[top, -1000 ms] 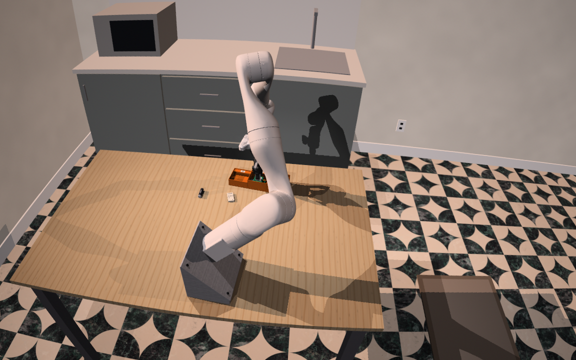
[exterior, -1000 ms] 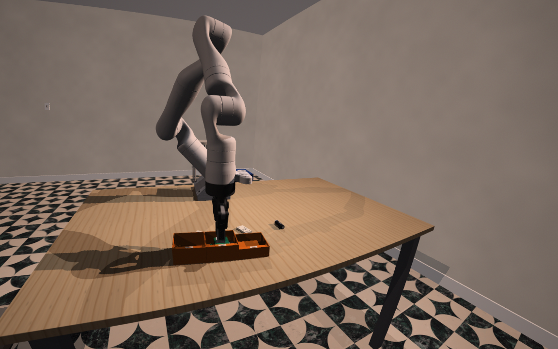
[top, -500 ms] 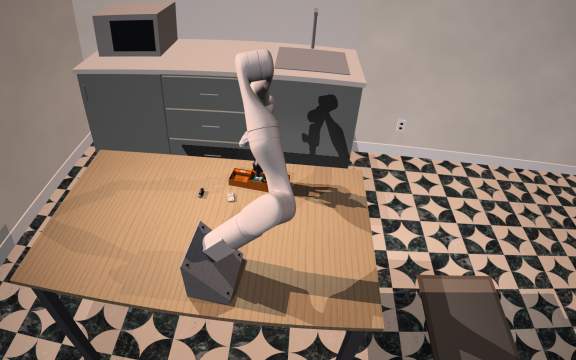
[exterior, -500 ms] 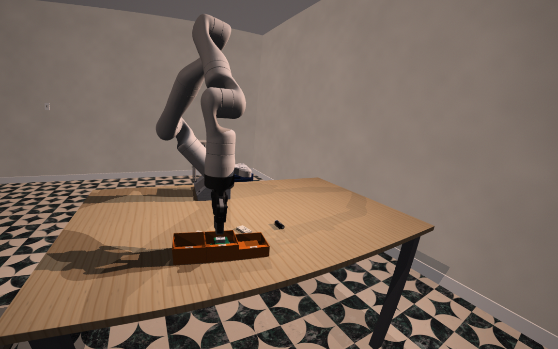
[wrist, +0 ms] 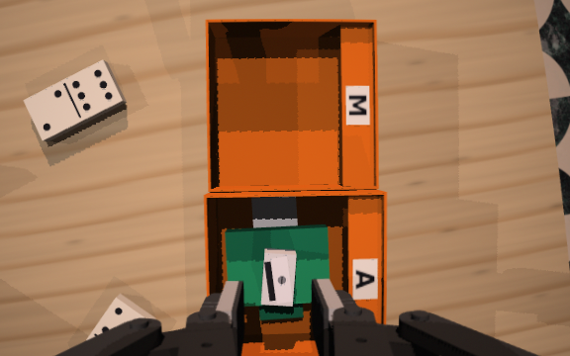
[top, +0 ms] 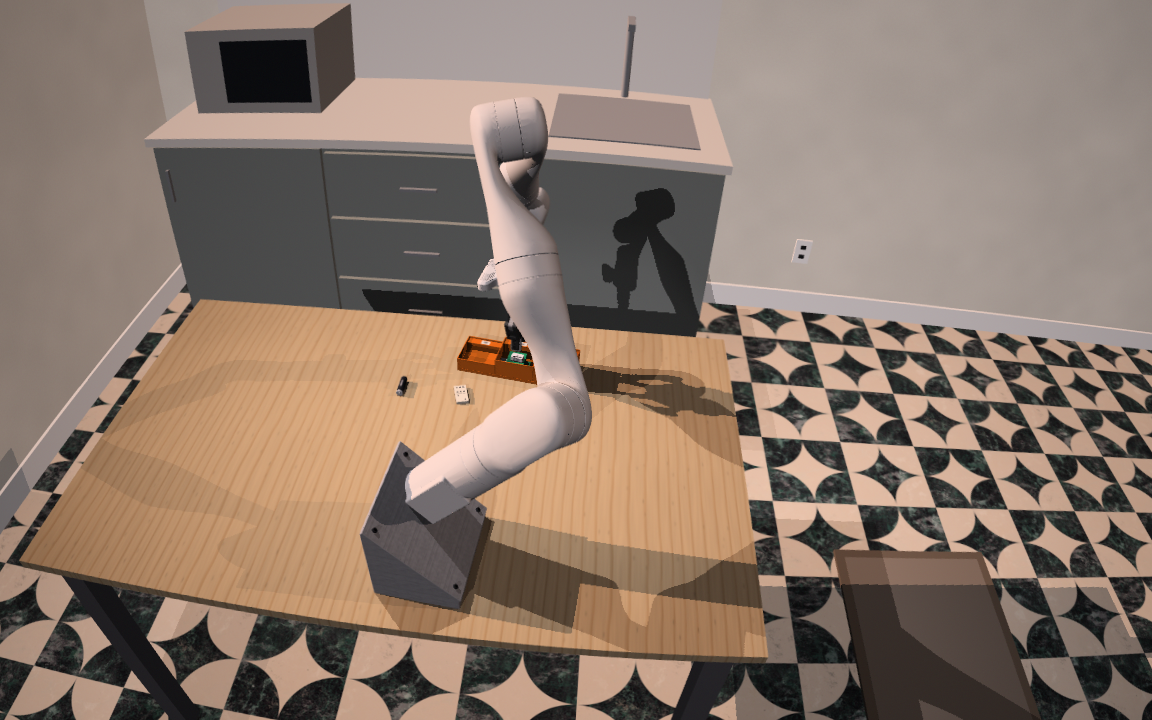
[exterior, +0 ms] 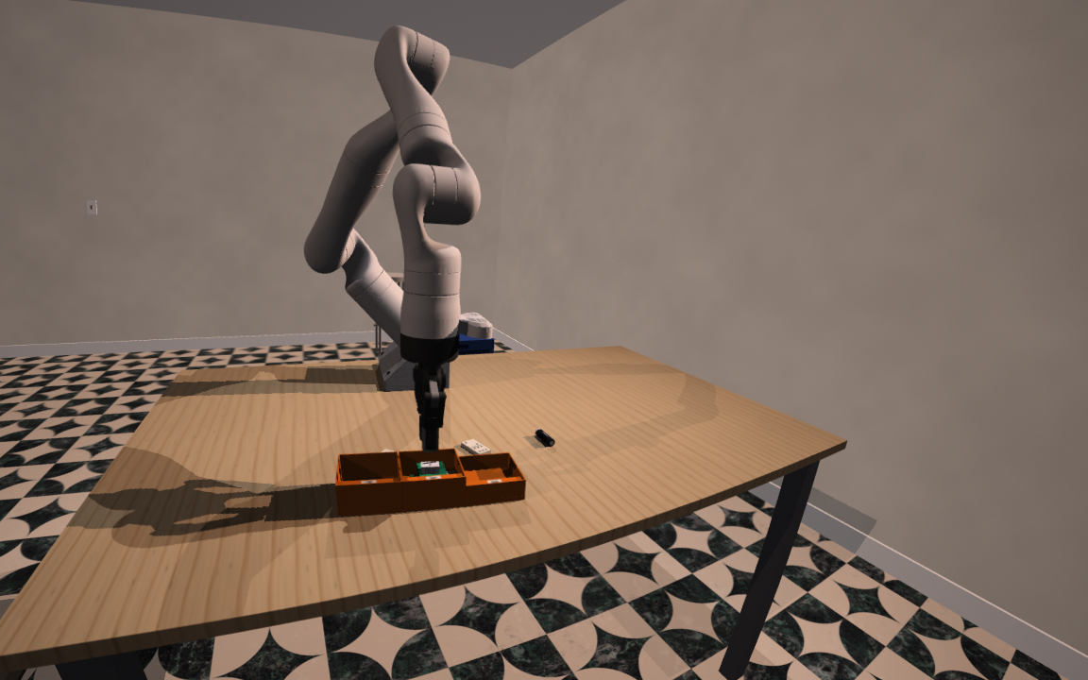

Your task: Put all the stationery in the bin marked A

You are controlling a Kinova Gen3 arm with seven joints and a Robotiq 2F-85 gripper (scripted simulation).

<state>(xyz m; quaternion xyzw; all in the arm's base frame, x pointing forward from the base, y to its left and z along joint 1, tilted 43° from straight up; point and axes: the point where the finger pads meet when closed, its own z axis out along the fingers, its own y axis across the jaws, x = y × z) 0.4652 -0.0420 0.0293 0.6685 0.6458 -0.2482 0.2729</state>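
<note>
Now: the white pencil sharpener 5 cm below my hand. The rest, counted from my hand: orange three-compartment bin 7 cm below, 1 cm ahead; then green-and-white eraser 7 cm below, 1 cm to the left; then green block 6 cm below.
</note>
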